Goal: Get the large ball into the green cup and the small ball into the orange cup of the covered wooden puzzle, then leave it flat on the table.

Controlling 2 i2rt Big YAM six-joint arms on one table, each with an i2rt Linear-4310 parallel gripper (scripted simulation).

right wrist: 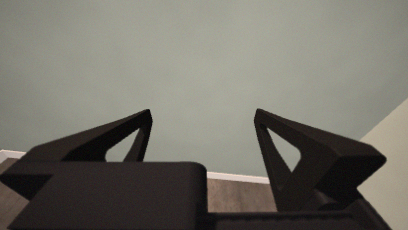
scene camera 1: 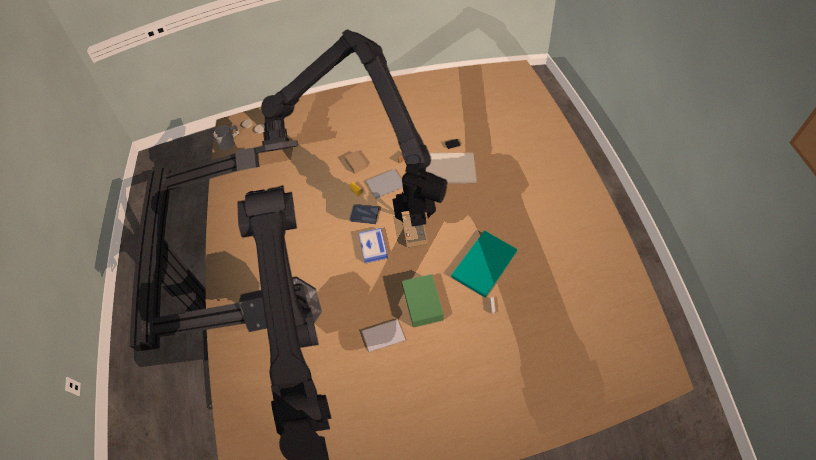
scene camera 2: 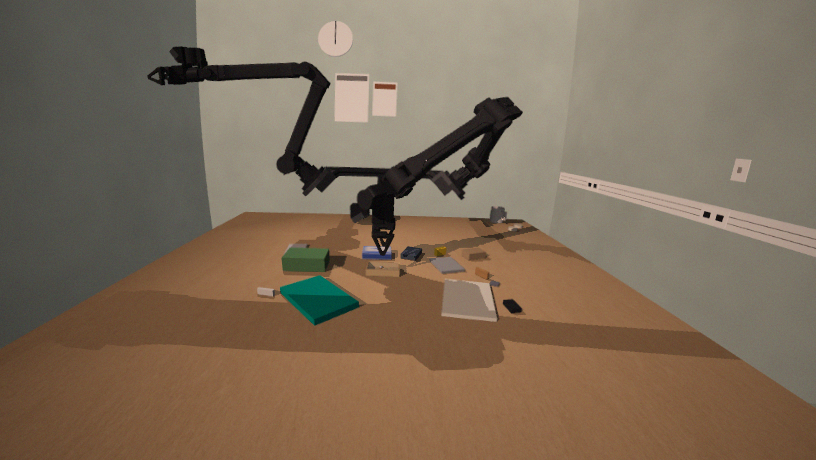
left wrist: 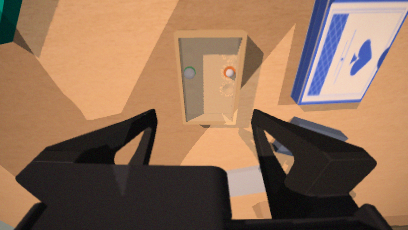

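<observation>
Scene camera 1 shows me a green box, and scene camera 2 shows the box as well. In the left wrist view the box is out of frame, and in the right wrist view the box is out of frame too. The spot on the green box [scene camera 2: 295, 259] is the same spot as [scene camera 1: 439, 300].
</observation>
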